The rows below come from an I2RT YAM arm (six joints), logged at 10 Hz.
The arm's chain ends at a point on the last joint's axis. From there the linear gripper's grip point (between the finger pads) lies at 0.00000 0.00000 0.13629 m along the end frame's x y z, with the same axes.
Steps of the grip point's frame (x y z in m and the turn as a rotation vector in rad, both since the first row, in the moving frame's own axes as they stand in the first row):
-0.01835 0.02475 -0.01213 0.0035 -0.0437 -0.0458
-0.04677 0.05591 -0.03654 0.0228 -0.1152 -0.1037
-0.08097 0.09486 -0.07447 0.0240 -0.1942 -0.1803
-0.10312 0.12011 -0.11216 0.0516 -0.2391 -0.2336
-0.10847 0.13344 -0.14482 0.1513 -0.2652 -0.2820
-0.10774 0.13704 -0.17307 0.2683 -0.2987 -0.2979
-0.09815 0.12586 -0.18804 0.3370 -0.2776 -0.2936
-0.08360 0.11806 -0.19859 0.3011 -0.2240 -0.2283
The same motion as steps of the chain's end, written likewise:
-0.01239 0.02509 -0.01200 0.0035 -0.0437 -0.0458
-0.03097 0.05819 -0.03560 0.0228 -0.1152 -0.1037
-0.05452 0.09572 -0.07188 0.0240 -0.1942 -0.1803
-0.07034 0.12324 -0.10812 0.0516 -0.2391 -0.2336
-0.07049 0.14845 -0.13856 0.1513 -0.2652 -0.2820
-0.06337 0.16616 -0.16231 0.2683 -0.2987 -0.2979
-0.05545 0.16427 -0.17535 0.3370 -0.2776 -0.2936
-0.04943 0.15436 -0.18915 0.3011 -0.2240 -0.2283

